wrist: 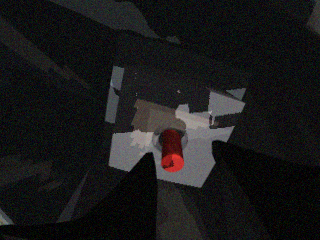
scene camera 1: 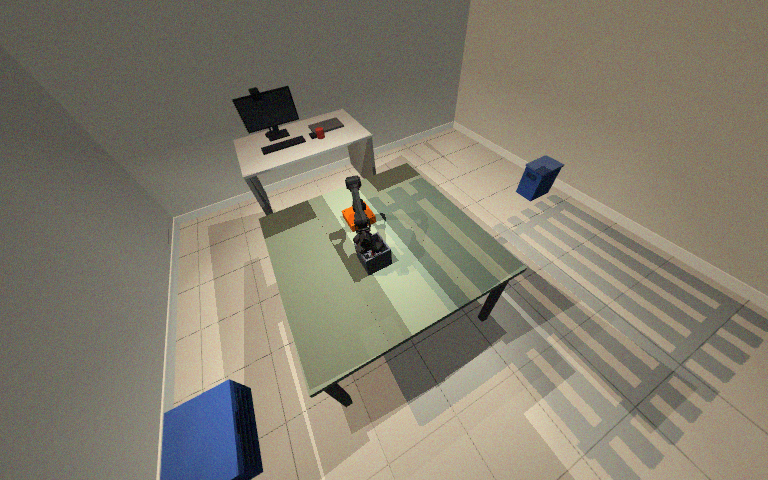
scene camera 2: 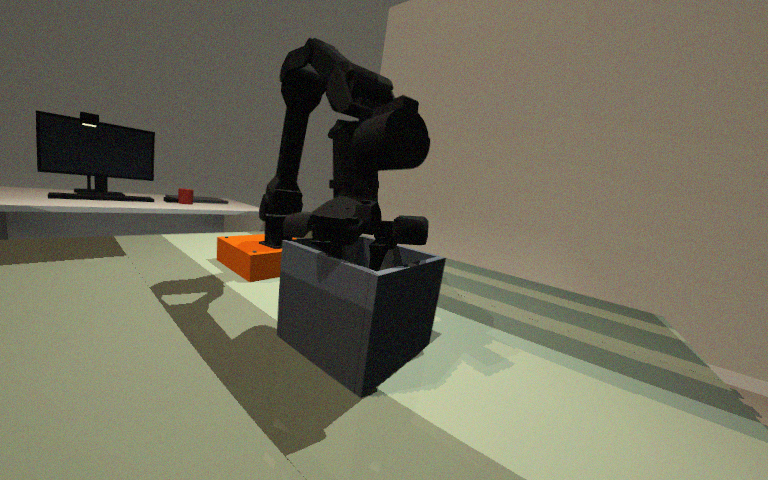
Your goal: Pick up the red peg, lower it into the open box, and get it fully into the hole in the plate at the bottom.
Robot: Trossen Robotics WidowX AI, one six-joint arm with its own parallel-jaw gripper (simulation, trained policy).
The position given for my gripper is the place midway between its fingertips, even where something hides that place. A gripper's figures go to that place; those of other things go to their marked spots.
Labels:
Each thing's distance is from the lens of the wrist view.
my gripper [wrist: 183, 152]: 0.10 m
dark grey box [wrist: 68, 68]: 0.09 m
red peg [wrist: 172, 159]: 0.09 m
plate [wrist: 151, 101]: 0.11 m

